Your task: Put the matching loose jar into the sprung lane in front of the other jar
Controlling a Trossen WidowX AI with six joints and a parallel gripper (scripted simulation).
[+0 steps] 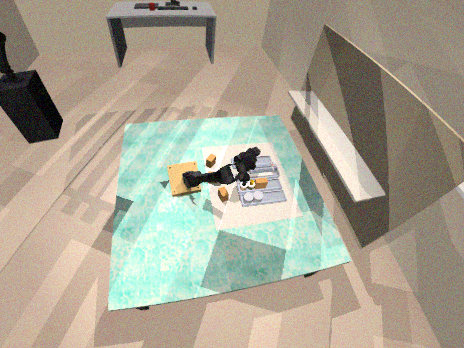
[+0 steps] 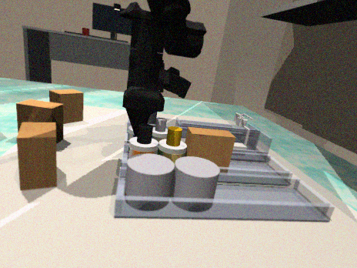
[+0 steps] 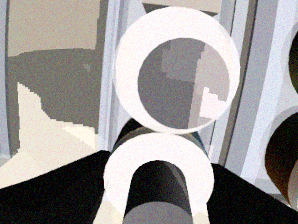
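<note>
Now: the orange box 11 cm ahead of my gripper tip, 9 cm to the right of it and 1 cm above it.
</note>
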